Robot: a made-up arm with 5 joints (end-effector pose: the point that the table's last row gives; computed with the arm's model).
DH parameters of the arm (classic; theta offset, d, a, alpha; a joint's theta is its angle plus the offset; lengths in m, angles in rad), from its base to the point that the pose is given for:
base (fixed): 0 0 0 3.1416
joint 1: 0 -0.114 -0.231 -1.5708
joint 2: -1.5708 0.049 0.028 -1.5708
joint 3: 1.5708 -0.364 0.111 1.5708
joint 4: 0 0.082 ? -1.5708
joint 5: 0 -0.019 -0.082 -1.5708
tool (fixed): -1.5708 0.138 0 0
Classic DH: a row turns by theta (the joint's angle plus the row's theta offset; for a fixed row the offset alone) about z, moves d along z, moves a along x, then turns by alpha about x.
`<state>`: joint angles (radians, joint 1 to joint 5).
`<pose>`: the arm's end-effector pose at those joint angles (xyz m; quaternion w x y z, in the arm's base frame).
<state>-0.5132 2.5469 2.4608 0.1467 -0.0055</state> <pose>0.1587 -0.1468 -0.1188 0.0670 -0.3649 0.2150 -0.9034</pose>
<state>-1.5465 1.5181 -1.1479 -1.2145 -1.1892</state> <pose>-0.0648 -0.0954 -0.4721 0.2353 -0.5128 -0.8216 0.0812</pose>
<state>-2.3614 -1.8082 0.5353 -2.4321 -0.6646</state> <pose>0.1362 0.0029 0.5376 0.2192 -0.2769 -0.5288 -0.7718</pose>
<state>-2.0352 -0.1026 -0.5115 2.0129 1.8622</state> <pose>0.3045 -0.5163 -0.1117 0.5237 0.8144 -0.1295 0.2138</pose>
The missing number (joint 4, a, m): 0.124
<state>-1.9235 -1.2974 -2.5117 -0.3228 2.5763</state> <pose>0.4513 -0.1604 0.5289 0.5211 -0.5793 0.3372 0.5284</pose>
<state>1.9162 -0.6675 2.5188 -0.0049 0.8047</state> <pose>0.0873 0.4976 0.3940 0.3147 -0.5156 0.7883 0.1170</pose>
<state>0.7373 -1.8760 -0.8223 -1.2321 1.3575</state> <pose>-0.2816 0.1349 0.4958 0.0431 0.6580 0.7510 -0.0338</pose>
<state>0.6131 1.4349 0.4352 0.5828 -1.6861</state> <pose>-0.1414 0.4331 -0.1008 0.5718 -0.4120 -0.2070 -0.6786</pose>
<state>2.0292 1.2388 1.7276 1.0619 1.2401</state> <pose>0.2442 0.3887 -0.2336 0.1534 0.5675 -0.8067 -0.0600</pose>
